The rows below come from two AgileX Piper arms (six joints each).
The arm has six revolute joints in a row. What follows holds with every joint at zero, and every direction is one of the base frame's.
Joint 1 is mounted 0.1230 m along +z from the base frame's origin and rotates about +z.
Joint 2 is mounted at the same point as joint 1 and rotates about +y.
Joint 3 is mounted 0.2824 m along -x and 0.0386 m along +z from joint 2 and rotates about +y.
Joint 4 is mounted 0.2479 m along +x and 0.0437 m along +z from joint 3 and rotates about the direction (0.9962, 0, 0.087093).
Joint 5 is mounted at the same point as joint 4 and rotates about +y.
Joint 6 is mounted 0.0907 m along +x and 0.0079 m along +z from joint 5 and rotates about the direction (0.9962, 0, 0.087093).
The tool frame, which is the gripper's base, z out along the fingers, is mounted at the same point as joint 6; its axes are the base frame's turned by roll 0.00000, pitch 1.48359 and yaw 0.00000 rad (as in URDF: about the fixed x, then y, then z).
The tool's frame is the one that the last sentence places.
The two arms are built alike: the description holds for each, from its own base.
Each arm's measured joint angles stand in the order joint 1, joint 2, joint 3, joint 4, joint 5, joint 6.
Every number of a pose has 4 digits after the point.
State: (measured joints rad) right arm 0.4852 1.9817 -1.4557 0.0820 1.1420 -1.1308; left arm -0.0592 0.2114 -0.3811 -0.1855 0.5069 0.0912
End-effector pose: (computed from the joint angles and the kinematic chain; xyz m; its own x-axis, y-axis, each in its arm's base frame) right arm 0.3362 0.1850 0.1890 0.0094 -0.9980 -0.0623 -0.9991 -0.0120 0.0418; left arm 0.0564 -0.0115 0.2831 -0.2497 -0.0564 -0.9667 0.1282 0.9876 -0.0907
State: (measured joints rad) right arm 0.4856 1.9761 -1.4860 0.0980 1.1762 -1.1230; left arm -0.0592 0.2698 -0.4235 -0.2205 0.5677 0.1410
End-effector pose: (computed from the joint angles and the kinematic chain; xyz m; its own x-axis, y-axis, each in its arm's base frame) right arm 0.3371 0.1872 0.1985 -0.0021 -0.9970 -0.0768 -0.9988 -0.0016 0.0480; left arm 0.0616 -0.0144 0.2885 -0.3174 -0.0267 -0.9479 0.1560 0.9845 -0.0800
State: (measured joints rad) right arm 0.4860 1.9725 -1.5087 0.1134 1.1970 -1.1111; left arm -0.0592 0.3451 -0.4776 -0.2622 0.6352 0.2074
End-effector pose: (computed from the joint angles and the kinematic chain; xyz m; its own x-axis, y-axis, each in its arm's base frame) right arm 0.3378 0.1893 0.2055 -0.0176 -0.9956 -0.0921 -0.9986 0.0129 0.0512; left arm 0.0692 -0.0181 0.2960 -0.3889 0.0177 -0.9211 0.1978 0.9781 -0.0647
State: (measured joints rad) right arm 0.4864 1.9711 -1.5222 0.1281 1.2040 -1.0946; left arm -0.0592 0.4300 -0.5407 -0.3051 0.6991 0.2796
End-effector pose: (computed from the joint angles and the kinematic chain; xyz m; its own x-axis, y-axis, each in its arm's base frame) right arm 0.3384 0.1912 0.2094 -0.0381 -0.9935 -0.1073 -0.9981 0.0326 0.0527; left arm 0.0791 -0.0223 0.3055 -0.4489 0.0689 -0.8909 0.2489 0.9672 -0.0506
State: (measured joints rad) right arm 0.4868 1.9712 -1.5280 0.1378 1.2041 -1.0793; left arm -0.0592 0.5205 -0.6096 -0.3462 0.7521 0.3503
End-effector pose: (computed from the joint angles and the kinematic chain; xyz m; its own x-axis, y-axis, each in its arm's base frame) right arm 0.3388 0.1925 0.2109 -0.0563 -0.9915 -0.1171 -0.9973 0.0502 0.0541; left arm 0.0915 -0.0266 0.3166 -0.4919 0.1194 -0.8624 0.3022 0.9524 -0.0406
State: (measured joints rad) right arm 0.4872 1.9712 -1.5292 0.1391 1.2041 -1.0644; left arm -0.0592 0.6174 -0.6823 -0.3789 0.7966 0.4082
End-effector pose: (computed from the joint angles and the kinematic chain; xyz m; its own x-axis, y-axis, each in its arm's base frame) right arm 0.3389 0.1929 0.2112 -0.0711 -0.9905 -0.1179 -0.9963 0.0649 0.0555; left arm 0.1071 -0.0305 0.3275 -0.5274 0.1629 -0.8339 0.3489 0.9364 -0.0377
